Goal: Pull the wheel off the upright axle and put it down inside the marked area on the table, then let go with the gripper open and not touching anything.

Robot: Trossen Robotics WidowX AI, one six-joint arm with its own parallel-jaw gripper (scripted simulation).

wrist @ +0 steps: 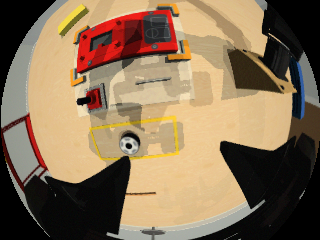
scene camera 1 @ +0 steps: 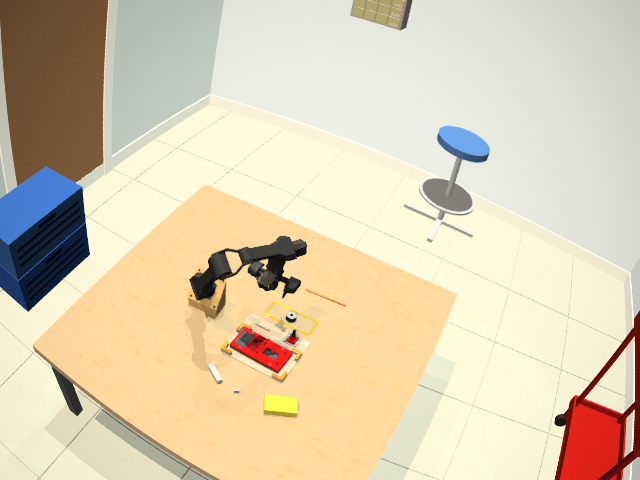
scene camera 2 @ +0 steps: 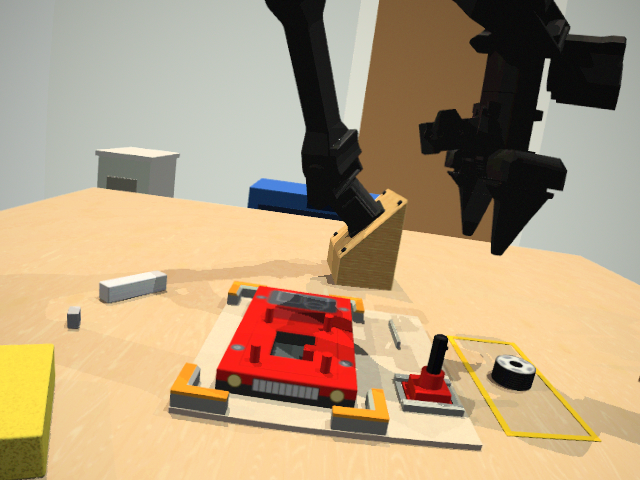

Scene:
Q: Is the gripper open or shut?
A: Open.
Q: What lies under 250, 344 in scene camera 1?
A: A red toy car body.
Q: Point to a red toy car body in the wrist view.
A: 128, 36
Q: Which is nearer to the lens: the black wheel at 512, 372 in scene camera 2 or the grey bar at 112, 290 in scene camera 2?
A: The black wheel.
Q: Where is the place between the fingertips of the gripper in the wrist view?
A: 176, 154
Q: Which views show the gripper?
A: The wrist view, scene camera 1 and scene camera 2: all of them.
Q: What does the gripper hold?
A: Nothing.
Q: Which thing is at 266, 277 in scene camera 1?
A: The gripper.

